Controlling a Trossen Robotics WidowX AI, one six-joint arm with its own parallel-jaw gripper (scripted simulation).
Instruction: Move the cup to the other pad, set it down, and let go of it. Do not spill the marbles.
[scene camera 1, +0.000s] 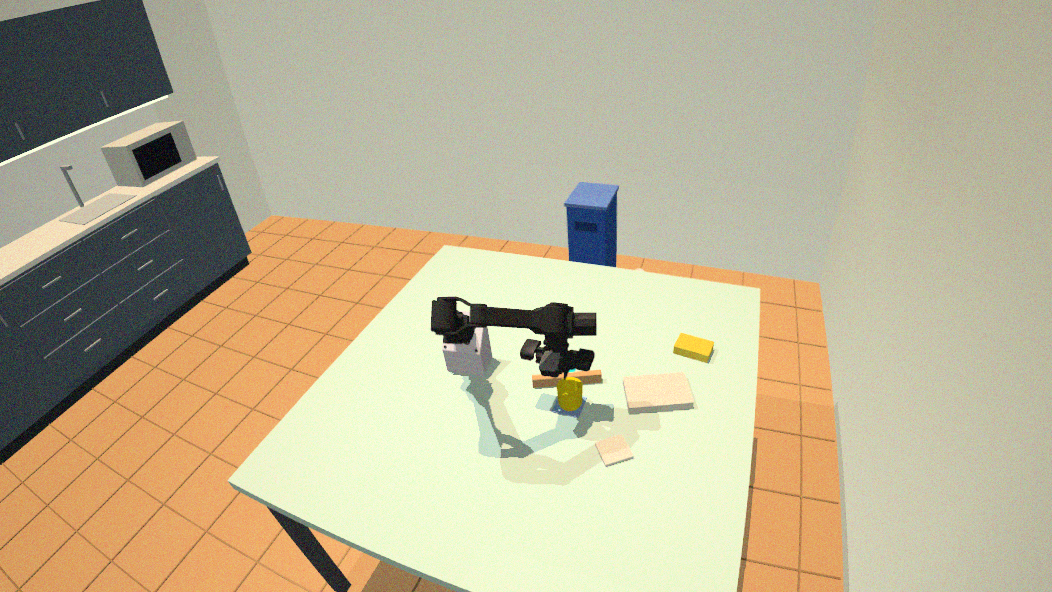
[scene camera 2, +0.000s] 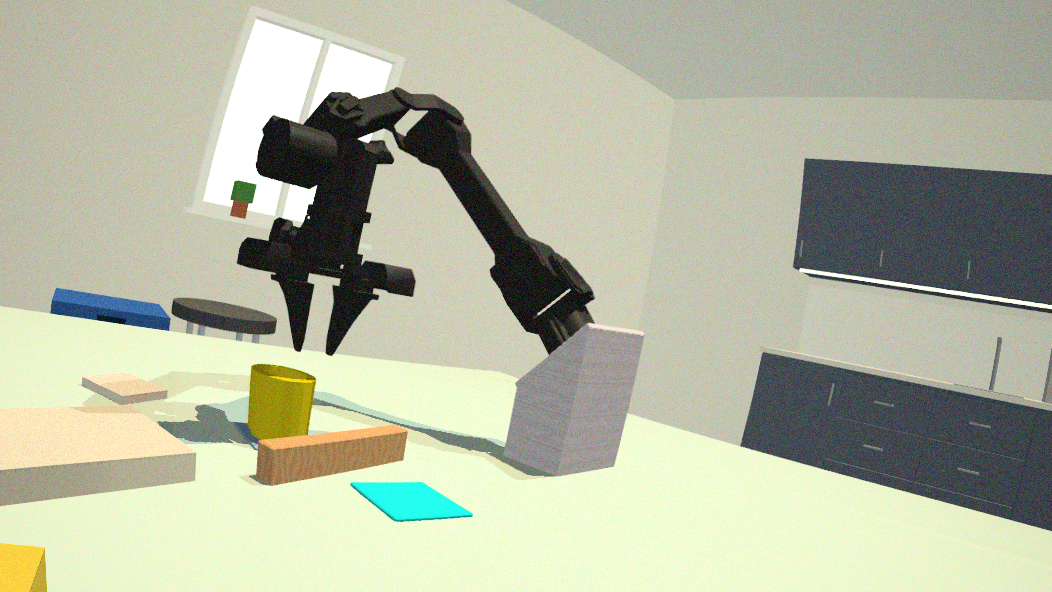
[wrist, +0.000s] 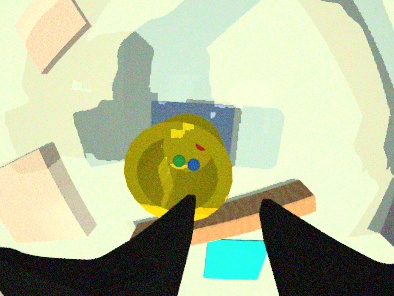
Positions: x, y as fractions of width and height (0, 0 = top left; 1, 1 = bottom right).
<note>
In view: the gripper (scene camera 2: 0.30, 0.60), a yellow cup (scene camera 2: 0.27, 0.68), a small beige tile (scene camera 2: 0.12, 0.66) and a large beige slab (scene camera 2: 0.06, 0.76).
The yellow cup also shows in scene camera 1 (scene camera 1: 0.54, 0.66) and in the wrist view (wrist: 0.39, 0.62). The small beige tile is seen too in scene camera 1 (scene camera 1: 0.58, 0.76). The large beige slab also shows in scene camera 1 (scene camera 1: 0.63, 0.66).
</note>
